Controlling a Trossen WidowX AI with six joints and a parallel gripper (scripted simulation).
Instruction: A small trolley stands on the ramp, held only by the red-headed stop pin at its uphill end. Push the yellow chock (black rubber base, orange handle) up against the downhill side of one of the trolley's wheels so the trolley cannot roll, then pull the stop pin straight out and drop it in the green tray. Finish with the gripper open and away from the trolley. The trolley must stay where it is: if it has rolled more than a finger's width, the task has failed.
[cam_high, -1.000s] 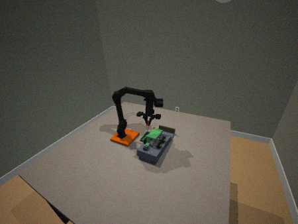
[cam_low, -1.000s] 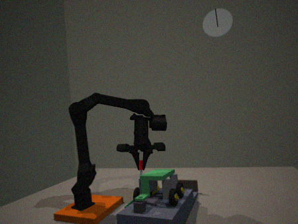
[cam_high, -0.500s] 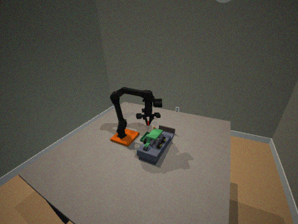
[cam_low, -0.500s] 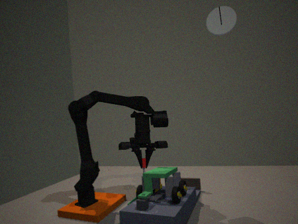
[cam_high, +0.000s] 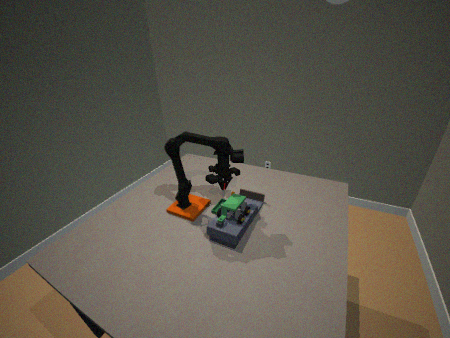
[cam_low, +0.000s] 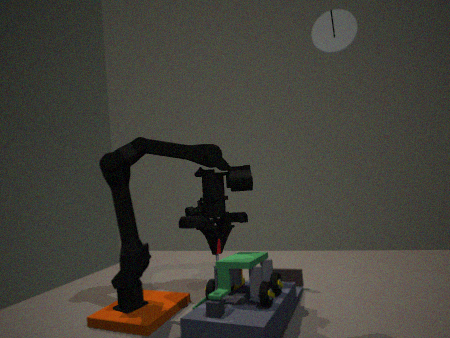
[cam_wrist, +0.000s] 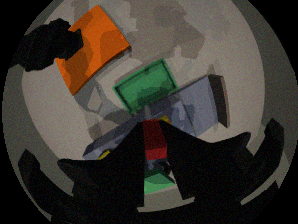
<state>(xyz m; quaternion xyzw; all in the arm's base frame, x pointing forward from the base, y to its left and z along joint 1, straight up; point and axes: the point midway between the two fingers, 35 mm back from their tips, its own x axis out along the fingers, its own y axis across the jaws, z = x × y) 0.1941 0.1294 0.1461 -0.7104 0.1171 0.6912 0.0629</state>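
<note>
Right now the red-headed stop pin is right at my gripper tip. From my gripper tip the other things lie so: trolley (120 mm ahead, 70 mm to the right, 30 mm below); then green tray (140 mm below, 10 mm behind); then yellow chock (50 mm below, 50 mm ahead).
</note>
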